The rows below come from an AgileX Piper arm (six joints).
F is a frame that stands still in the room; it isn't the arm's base.
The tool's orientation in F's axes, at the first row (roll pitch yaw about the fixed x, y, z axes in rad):
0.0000, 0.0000, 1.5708
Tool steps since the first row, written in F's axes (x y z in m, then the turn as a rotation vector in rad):
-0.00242, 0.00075, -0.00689, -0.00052, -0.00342, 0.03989
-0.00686, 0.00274, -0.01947, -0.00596, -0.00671, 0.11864
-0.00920, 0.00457, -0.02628, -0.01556, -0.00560, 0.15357
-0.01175, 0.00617, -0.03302, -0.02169, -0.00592, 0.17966
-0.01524, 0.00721, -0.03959, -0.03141, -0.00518, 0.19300
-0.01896, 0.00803, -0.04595, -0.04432, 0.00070, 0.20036
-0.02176, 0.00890, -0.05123, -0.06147, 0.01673, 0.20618
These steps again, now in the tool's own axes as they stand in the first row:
0.00075, 0.00242, -0.00689, -0.00342, 0.00052, 0.03989
0.00274, 0.00686, -0.01947, -0.00671, 0.00596, 0.11864
0.00457, 0.00920, -0.02628, -0.00560, 0.01556, 0.15357
0.00617, 0.01175, -0.03302, -0.00592, 0.02169, 0.17966
0.00721, 0.01524, -0.03959, -0.00518, 0.03141, 0.19300
0.00803, 0.01896, -0.04595, 0.00070, 0.04432, 0.20036
0.00890, 0.02176, -0.05123, 0.01673, 0.06147, 0.20618

